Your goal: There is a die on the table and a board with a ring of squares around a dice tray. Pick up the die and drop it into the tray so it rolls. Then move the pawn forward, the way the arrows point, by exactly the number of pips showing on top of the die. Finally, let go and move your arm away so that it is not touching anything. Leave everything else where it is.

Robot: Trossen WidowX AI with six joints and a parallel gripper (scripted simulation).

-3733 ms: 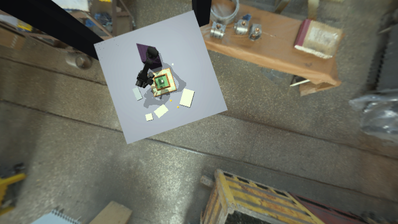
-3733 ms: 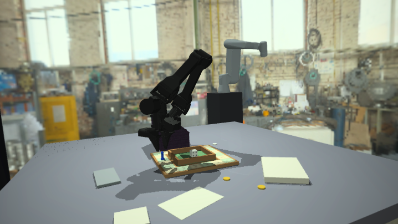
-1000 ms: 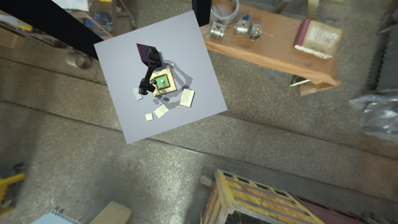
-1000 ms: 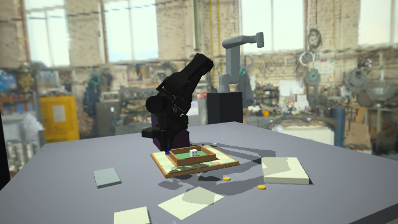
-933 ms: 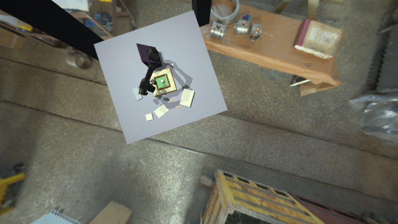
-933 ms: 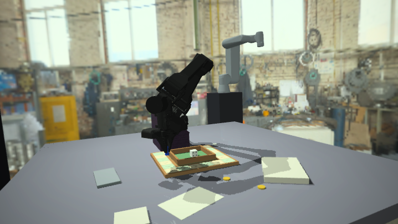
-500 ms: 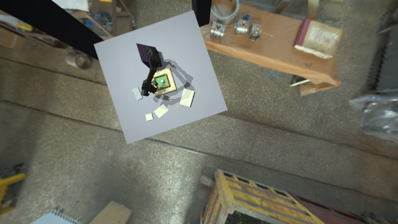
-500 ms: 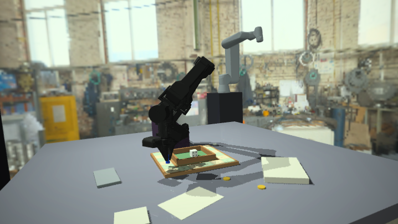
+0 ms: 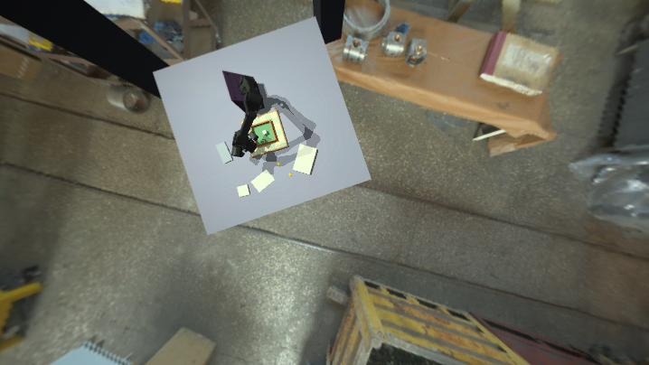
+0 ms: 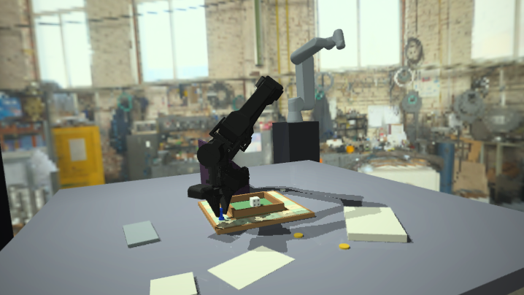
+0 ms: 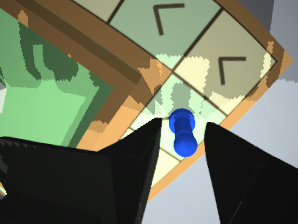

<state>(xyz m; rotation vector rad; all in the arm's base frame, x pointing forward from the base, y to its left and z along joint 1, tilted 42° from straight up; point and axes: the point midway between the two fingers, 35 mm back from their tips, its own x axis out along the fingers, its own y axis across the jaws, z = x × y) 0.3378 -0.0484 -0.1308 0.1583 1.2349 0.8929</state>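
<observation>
Now: gripper tip right at the blue pawn. Also, from my gripper tip: white die 130 mm to the left, 60 mm behind; grey tile 210 mm to the right, 40 mm behind, 20 mm below; small white disc 310 mm to the left, 230 mm behind, 20 mm below.
</observation>
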